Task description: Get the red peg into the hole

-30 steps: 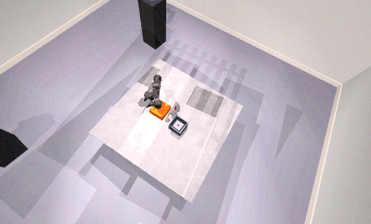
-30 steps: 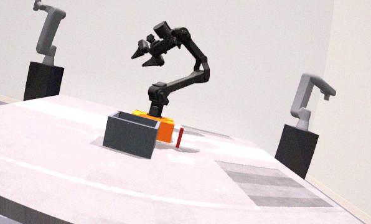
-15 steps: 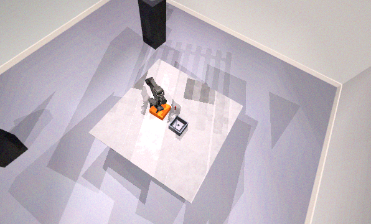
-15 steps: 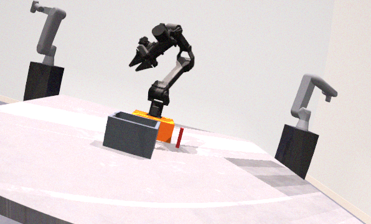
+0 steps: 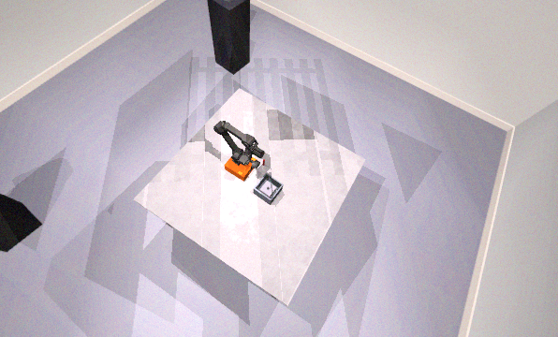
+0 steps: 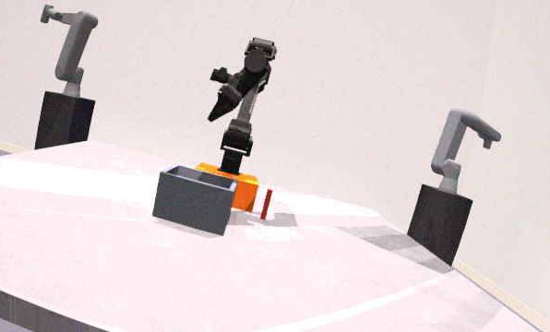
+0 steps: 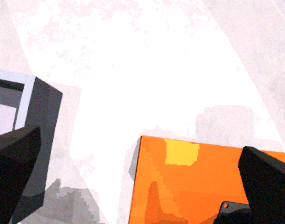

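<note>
Right now my gripper tip is 2 cm short of the red peg, 20 cm to the right of it and 18 cm above it. Also, from my gripper tip: pale plate (19 cm ahead, 5 cm to the left, 17 cm below); then grey box (19 cm ahead, 5 cm to the left, 19 cm below).
</note>
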